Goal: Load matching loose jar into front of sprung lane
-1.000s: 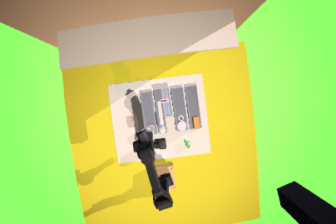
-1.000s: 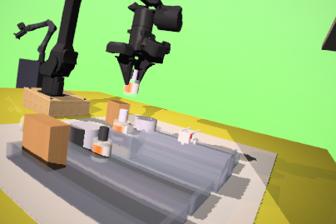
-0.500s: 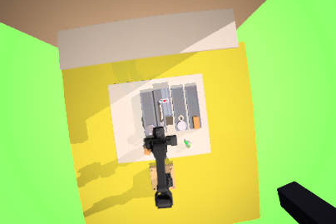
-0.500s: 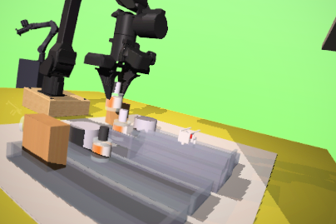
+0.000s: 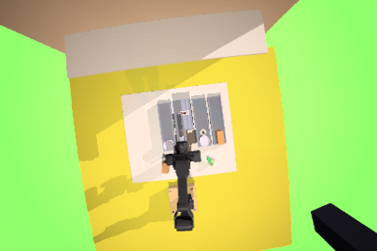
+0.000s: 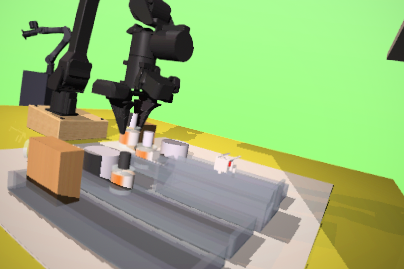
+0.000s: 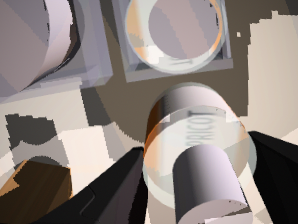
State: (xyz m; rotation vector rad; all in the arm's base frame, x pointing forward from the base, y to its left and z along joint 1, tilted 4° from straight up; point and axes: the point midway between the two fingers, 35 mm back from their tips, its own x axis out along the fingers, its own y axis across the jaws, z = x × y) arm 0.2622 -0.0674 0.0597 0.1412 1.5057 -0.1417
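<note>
Right now my gripper tip is 190 mm short of the grey lane, 60 mm to the left of it and 40 mm above it. The rest, counted from my gripper tip: red mark 220 mm ahead, 80 mm to the right, 10 mm above.
</note>
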